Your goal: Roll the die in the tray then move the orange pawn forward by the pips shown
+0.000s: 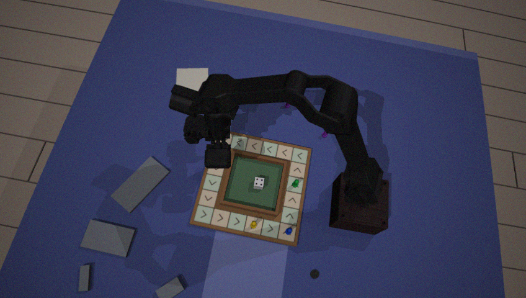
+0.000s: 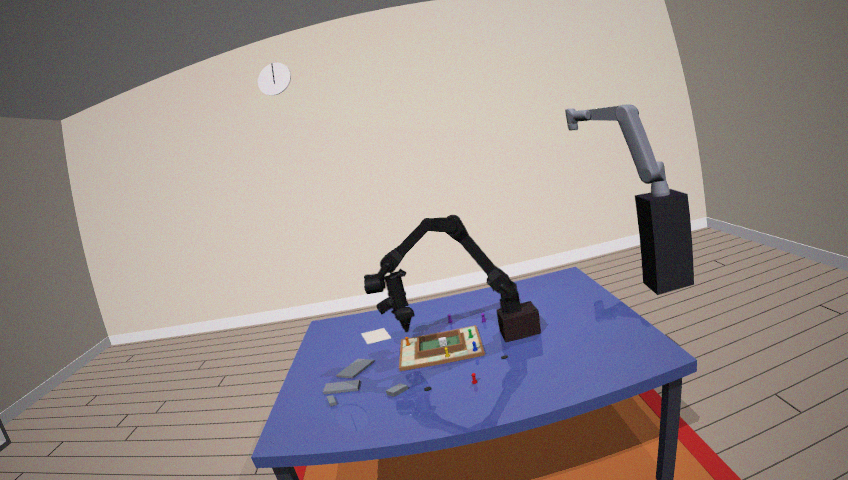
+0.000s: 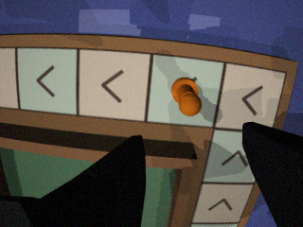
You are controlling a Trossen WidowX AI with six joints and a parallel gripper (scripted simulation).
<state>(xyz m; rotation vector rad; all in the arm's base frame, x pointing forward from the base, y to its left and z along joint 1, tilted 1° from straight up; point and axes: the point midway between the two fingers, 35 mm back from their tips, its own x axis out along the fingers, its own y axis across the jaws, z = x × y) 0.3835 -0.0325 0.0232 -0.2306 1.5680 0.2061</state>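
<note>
The orange pawn lies 4 cm below my gripper tip. Also, from my gripper tip: green pawn: 22 cm behind, 3 cm to the left, 4 cm below; white die: 13 cm behind, 6 cm to the left, 5 cm below; yellow pawn: 14 cm behind, 17 cm to the left, 4 cm below.
</note>
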